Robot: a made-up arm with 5 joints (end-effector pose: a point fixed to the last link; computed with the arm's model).
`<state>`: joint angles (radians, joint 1 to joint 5).
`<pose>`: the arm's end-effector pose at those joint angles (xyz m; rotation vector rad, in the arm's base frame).
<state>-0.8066 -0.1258 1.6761 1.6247 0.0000</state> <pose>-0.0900 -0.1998 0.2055 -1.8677 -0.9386 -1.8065</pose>
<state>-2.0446 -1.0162 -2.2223 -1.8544 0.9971</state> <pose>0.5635 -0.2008 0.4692 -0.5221 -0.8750 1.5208</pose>
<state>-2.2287 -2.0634 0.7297 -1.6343 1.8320</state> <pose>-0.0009 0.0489 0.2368 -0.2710 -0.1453 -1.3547</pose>
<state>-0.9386 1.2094 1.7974 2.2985 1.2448</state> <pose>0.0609 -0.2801 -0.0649 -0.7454 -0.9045 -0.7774</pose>
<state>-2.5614 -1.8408 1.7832 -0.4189 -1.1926</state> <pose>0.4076 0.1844 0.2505 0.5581 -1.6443 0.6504</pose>
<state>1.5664 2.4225 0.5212 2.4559 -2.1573</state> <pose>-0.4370 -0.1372 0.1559 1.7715 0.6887 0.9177</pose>
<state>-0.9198 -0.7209 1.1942 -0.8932 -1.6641</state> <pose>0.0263 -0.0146 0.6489 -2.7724 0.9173 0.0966</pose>
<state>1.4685 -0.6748 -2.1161 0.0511 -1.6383</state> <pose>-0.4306 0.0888 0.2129 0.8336 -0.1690 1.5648</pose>
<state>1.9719 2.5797 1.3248 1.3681 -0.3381</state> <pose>0.0988 0.0455 0.3466 2.1749 1.0312 -1.7203</pose>
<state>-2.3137 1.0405 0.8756 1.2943 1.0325</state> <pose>0.1157 0.0316 -0.0839 -0.2306 0.2900 -2.9776</pose>
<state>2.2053 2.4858 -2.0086 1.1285 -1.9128</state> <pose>-0.3355 0.0333 0.1353 2.2373 -1.8068 0.4785</pose>
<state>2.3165 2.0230 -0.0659 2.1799 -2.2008</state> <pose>-0.3951 -0.2718 0.0866 2.0066 0.6244 1.1805</pose>
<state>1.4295 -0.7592 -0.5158 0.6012 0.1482</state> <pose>-0.4127 0.2360 0.0559 1.0625 0.0994 0.9741</pose>
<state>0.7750 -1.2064 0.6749 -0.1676 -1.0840</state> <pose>0.0708 -0.1352 0.3265 -1.1220 -1.3899 -0.3380</pose>
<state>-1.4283 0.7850 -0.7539 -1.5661 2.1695</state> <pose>0.2084 0.0388 0.1482 2.8410 -0.6566 0.7188</pose>
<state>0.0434 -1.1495 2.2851 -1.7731 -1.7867</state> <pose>-0.0123 0.1989 0.7341 2.5670 -0.8527 -0.9245</pose>
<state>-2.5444 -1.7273 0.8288 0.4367 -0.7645</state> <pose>-0.0761 0.0695 0.1554 1.4075 -0.2938 1.4820</pose>
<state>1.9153 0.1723 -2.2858 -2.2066 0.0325</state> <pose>-0.6581 0.2366 0.5129 -2.5996 0.2591 -1.1645</pose>
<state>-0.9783 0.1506 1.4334 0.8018 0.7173</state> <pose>-0.0776 -0.1617 0.1280 -0.9482 -0.1938 -1.2401</pose>
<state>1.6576 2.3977 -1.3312 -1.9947 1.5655</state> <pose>-0.4155 -0.1795 0.2437 1.7305 2.3136 -0.5430</pose>
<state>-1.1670 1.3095 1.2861 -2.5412 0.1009</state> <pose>-0.1183 -0.1524 -0.1300 1.6883 0.9763 1.8390</pose>
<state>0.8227 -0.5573 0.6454 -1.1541 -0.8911</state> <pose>0.3062 0.1362 0.4388 -1.4308 -1.2681 1.4229</pose>
